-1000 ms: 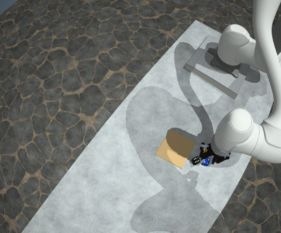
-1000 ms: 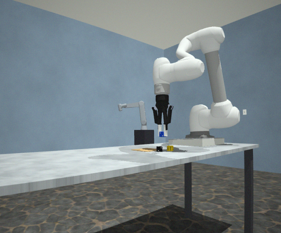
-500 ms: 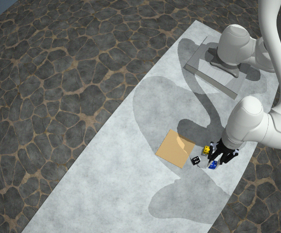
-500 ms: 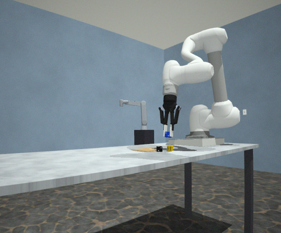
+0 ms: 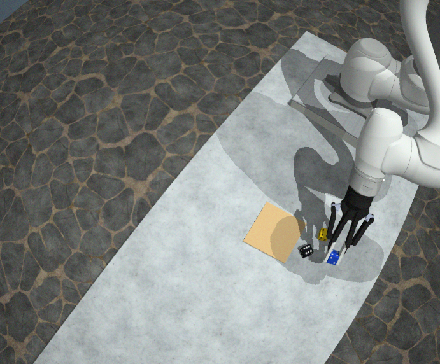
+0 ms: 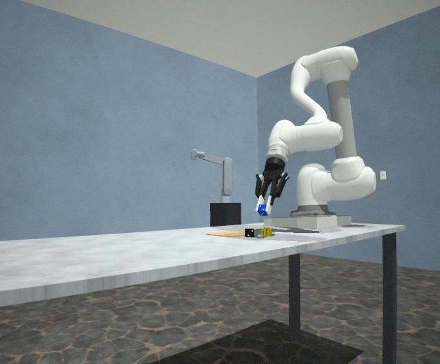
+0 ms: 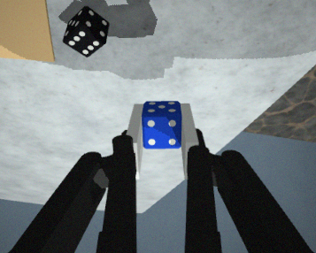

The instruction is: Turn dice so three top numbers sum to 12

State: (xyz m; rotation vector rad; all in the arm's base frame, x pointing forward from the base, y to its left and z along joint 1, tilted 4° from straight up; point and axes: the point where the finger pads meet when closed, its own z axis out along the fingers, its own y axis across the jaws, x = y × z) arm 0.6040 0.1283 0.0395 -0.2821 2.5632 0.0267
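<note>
Now: the blue die 20 mm below my hand and 10 mm ahead of it. Also, from my hand: black die: 100 mm below, 70 mm to the right; tan mat: 180 mm to the right, 120 mm below, 10 mm behind; yellow die: 100 mm below, 70 mm behind, 40 mm to the right.
</note>
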